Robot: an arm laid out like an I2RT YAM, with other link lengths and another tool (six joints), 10 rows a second.
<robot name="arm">
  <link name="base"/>
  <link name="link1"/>
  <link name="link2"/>
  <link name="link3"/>
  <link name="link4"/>
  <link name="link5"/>
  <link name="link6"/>
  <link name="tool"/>
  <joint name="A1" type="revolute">
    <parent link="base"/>
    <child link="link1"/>
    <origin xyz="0 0 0.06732" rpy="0 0 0"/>
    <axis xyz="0 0 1"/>
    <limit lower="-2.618" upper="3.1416"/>
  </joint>
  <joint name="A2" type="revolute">
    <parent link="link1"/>
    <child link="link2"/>
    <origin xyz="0.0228 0.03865 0.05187" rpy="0 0 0"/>
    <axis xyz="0 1 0"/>
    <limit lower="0" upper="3.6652"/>
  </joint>
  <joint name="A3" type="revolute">
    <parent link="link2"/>
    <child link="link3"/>
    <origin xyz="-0.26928 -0.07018 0" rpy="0 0 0"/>
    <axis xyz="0 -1 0"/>
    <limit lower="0" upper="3.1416"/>
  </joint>
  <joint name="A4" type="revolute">
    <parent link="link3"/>
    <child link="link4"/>
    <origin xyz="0.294 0.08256 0.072" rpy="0 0 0"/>
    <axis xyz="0 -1 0"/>
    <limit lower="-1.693" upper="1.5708"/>
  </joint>
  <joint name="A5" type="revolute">
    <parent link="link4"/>
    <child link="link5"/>
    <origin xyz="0.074 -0.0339 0.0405" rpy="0 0 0"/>
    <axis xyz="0 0 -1"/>
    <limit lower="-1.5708" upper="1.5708"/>
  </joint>
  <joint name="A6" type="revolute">
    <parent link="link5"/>
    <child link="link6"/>
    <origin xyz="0.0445 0 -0.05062" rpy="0 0 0"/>
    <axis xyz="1 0 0"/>
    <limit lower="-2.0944" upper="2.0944"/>
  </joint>
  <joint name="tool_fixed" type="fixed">
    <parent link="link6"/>
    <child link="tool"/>
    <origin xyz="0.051 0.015 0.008" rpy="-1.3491 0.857 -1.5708"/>
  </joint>
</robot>
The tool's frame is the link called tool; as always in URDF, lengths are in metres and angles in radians.
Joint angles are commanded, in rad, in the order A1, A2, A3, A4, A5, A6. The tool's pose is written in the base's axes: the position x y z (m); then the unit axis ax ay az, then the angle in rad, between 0 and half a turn. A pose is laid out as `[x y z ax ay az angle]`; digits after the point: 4 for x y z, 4 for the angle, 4 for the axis.
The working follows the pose.
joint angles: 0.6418 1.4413 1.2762 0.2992 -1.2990 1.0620
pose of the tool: [0.2449 0.3194 0.4290 -0.5294 0.5653 0.6326 2.3299]
Where each joint sits with the arm in this pose, in the base's axes (m; each line is computed from the numbers above, not from the rounded line before):
A1: 0.0000 0.0000 0.0673
A2: -0.0049 0.0446 0.1192
A3: 0.0093 -0.0324 0.3862
A4: 0.2016 0.2144 0.4089
A5: 0.2763 0.2279 0.4589
A6: 0.2656 0.2734 0.4104
the tool: 0.2449 0.3194 0.4290

